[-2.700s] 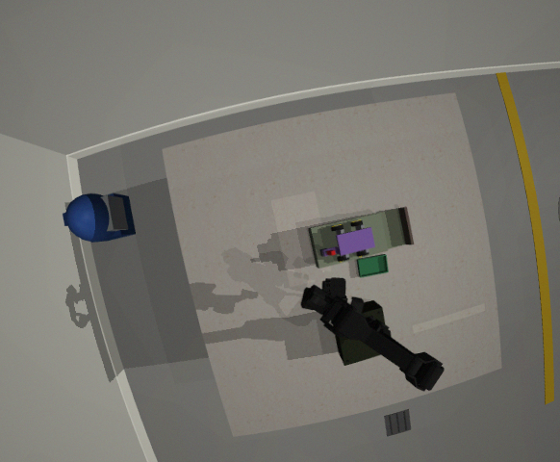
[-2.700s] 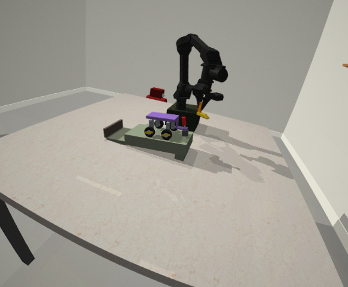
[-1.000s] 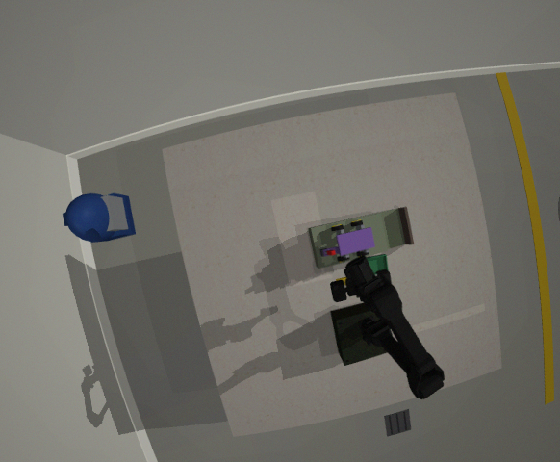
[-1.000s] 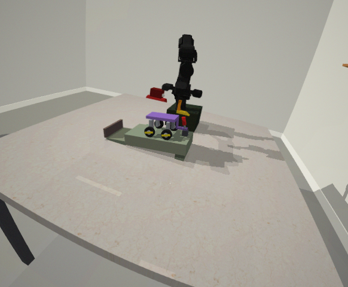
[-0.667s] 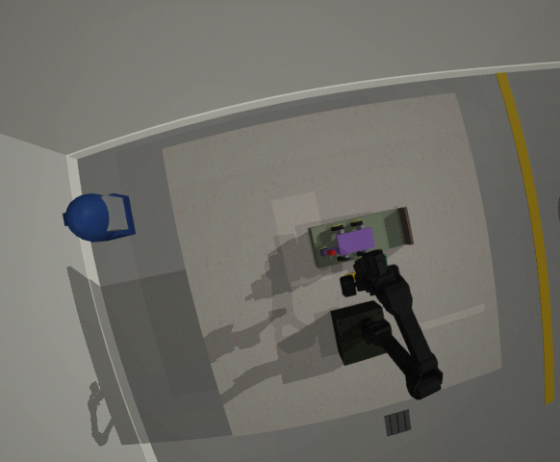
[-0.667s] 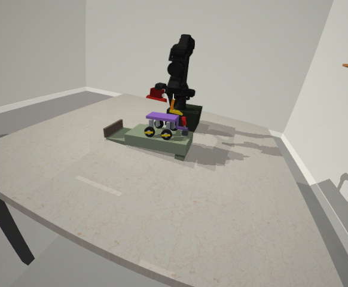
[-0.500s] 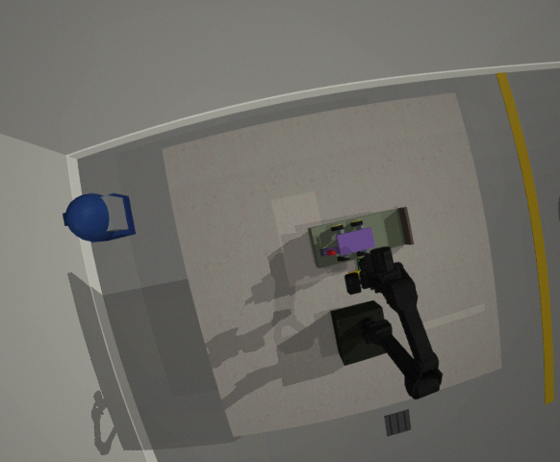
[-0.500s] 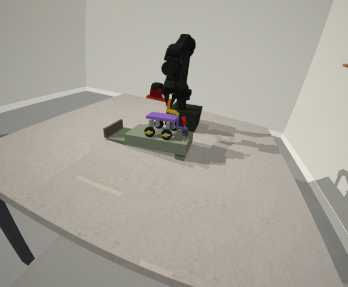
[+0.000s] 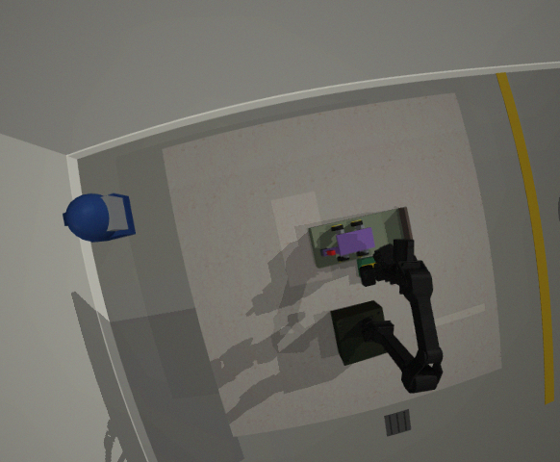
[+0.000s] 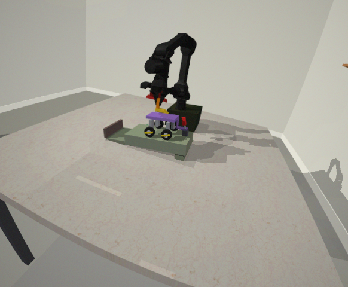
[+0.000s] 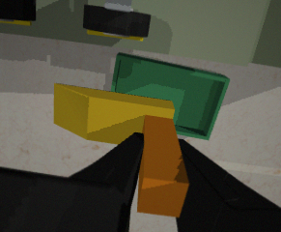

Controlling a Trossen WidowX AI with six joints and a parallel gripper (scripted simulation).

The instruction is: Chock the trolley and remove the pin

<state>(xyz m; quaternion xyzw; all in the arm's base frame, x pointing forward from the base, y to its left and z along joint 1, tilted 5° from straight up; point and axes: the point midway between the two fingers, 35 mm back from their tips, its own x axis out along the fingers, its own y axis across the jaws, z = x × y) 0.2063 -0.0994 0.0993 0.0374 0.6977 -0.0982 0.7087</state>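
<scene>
The stop pin lies 110 mm ahead of my gripper tip, 140 mm to the left of it and 40 mm below it. The rest, counted from my gripper tip: ramp (110 mm ahead, 40 mm to the left, 120 mm below); then trolley (110 mm ahead, 50 mm to the left, 50 mm below); then chock (10 mm ahead, 20 mm to the left, 10 mm below).
</scene>
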